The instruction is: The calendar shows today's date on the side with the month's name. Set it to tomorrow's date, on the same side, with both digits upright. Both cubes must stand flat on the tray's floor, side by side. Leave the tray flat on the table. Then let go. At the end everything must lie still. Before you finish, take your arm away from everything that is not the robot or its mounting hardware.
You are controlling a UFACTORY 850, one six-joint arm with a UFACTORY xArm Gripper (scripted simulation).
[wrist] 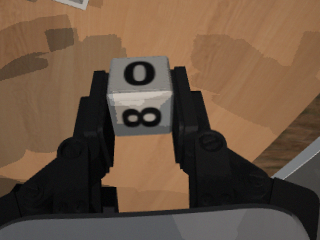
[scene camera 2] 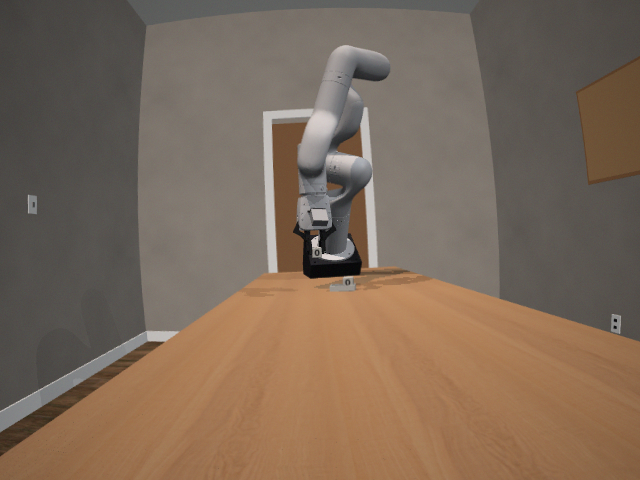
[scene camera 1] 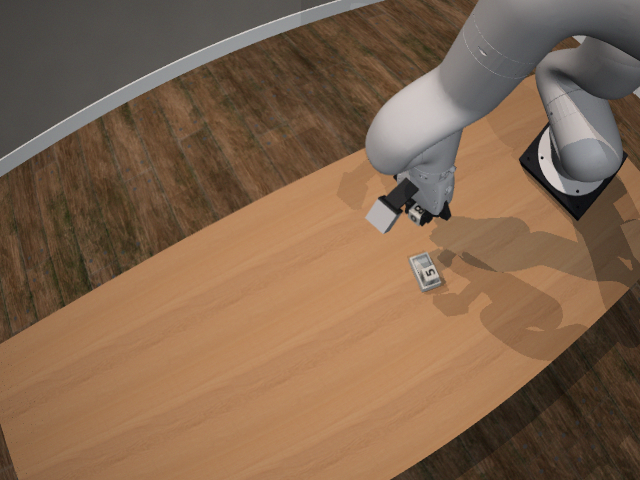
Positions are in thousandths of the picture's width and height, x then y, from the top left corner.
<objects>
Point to a white digit cube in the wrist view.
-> At 439,398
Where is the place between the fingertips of my gripper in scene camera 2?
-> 493,530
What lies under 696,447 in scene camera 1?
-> My gripper.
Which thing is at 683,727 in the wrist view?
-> My gripper.
</objects>
